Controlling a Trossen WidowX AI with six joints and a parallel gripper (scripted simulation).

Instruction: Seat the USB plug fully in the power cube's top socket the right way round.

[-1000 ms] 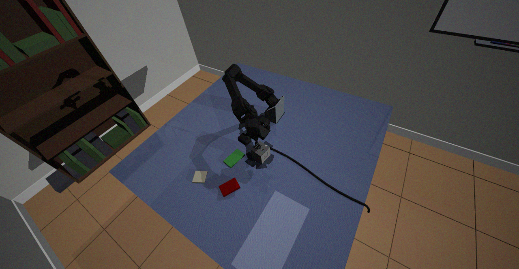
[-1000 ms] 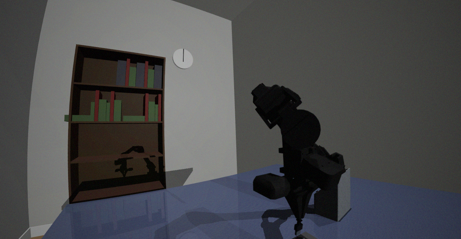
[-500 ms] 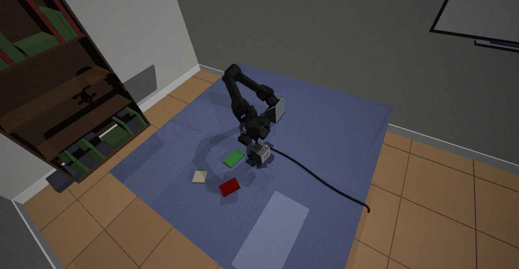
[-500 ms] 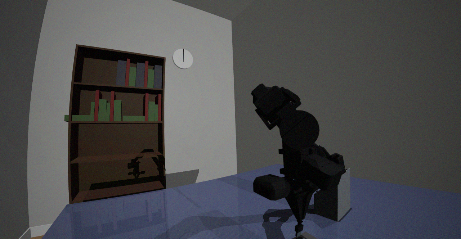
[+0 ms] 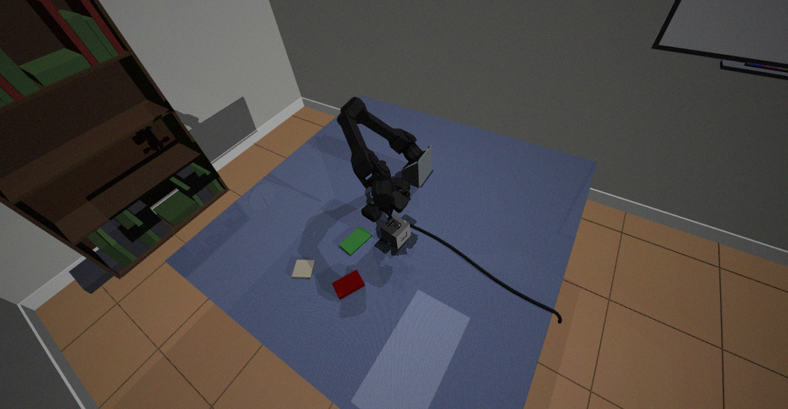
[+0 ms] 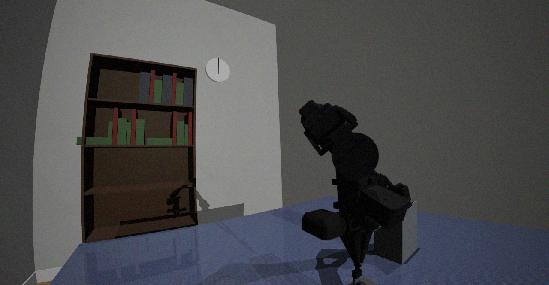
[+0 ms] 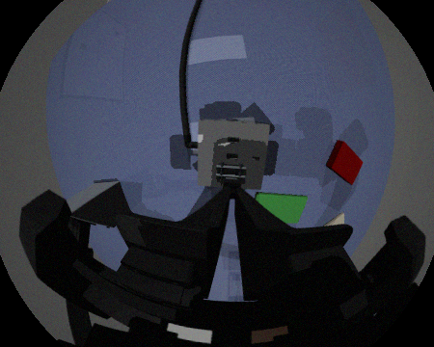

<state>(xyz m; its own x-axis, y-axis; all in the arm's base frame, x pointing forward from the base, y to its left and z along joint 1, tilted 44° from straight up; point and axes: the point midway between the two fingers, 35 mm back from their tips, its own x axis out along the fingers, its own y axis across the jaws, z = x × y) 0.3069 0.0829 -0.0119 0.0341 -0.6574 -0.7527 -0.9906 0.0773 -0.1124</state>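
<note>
Now: gripper tip 2 cm above the usb plug. The rest, counted from my gripper tip: green card 12 cm below, 11 cm to the right, 10 cm ahead; then beige tile 29 cm ahead, 20 cm to the right, 12 cm below; then red block 25 cm ahead, 12 cm below, 2 cm to the right.
</note>
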